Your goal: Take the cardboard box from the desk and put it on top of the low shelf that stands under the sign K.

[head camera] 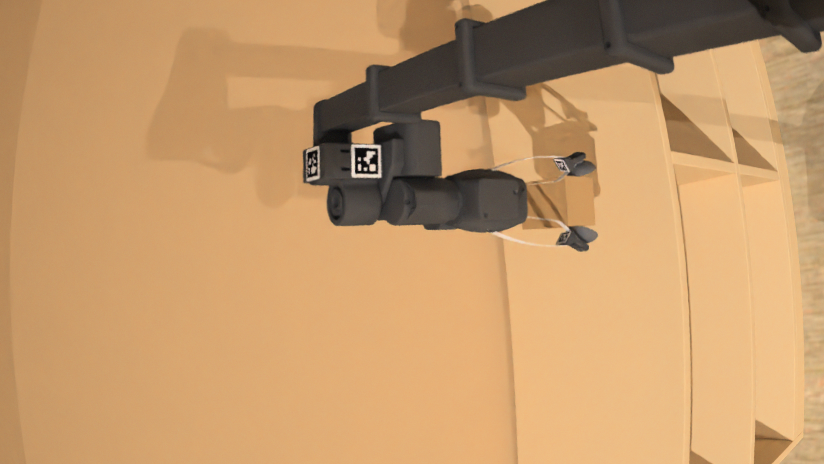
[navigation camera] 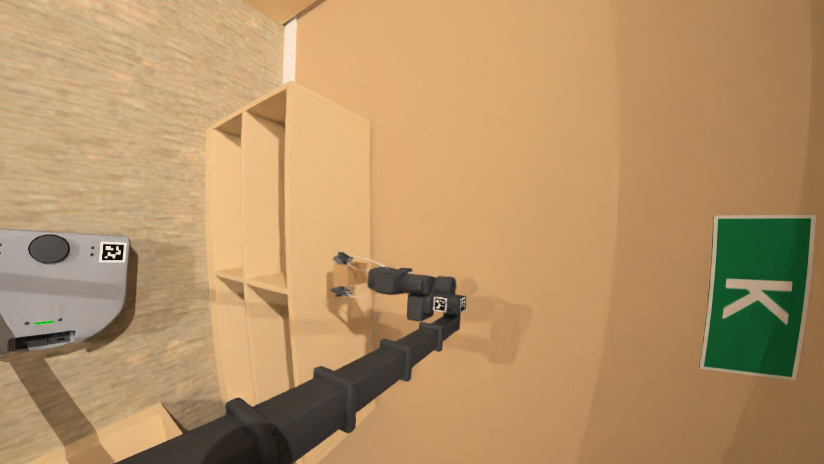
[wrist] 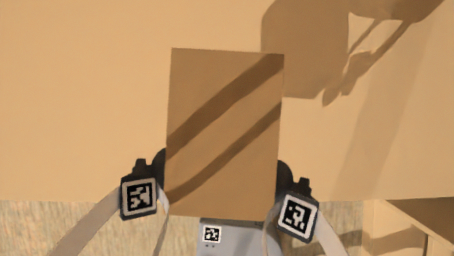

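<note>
The cardboard box is upright between my two fingertips, over the top of the low shelf. My gripper is shut on the box, with one fingertip against each side. The box's shadow falls on the shelf top beside it. Its underside is hidden, so I cannot tell whether it touches the top. The green sign K is on the wall at the right of the navigation view. The desk does not show.
The wall rises behind the shelf. My arm reaches along it. My base stands on the floor before the open compartments. Another wooden unit stands near the base.
</note>
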